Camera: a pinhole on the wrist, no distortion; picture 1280 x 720 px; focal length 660.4 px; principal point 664.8 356.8 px. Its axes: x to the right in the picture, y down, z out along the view. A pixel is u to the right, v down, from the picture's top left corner.
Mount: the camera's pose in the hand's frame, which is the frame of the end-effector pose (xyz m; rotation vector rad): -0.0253 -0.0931 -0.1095 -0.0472 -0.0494 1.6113
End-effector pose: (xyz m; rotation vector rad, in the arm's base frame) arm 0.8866 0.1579 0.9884 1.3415 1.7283 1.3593
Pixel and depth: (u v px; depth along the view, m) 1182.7 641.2 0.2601
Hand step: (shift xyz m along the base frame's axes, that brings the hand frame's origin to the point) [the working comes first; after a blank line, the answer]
In the camera's frame: 0.2040 0.1120 0.2601

0.2178 -0.0975 0.0272
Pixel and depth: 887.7 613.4 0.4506
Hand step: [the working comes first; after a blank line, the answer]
In the camera's frame: 0.1521 0.1751 0.4506

0.3842 -0.0942 -0.0962
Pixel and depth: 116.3 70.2 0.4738
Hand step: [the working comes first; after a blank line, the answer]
In the camera's frame: -0.3935 -0.2056 0.4738

0.0952 0.3020 -0.5464
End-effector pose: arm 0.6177 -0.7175 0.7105 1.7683 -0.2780 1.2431
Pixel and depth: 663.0 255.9 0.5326
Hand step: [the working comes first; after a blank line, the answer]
In the camera's frame: -0.0015 -0.0814 0.5326

0.3352 -0.2754 -0.0574
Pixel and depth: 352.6 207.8 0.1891
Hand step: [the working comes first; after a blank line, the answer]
In the camera's frame: -0.0894 -0.0427 0.1891

0.1696 0.0380 -0.0970
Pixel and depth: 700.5 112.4 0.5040
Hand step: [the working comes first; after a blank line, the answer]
In the camera's frame: 0.0272 -0.1865 0.5040

0.3494 -0.2440 0.0499
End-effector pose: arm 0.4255 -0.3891 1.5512 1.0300 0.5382 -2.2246
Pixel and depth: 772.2 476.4 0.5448
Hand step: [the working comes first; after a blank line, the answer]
In the camera's frame: 0.0886 0.0987 0.5448

-0.1534 -0.1851 0.3893
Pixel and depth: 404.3 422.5 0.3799
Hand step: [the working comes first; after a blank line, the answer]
In the camera's frame: -0.1499 0.0378 0.3799

-0.2691 0.0502 0.2513
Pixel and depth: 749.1 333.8 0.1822
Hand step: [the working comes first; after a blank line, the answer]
In the camera's frame: 0.0233 -0.0063 0.1822

-0.0708 0.0194 0.0760
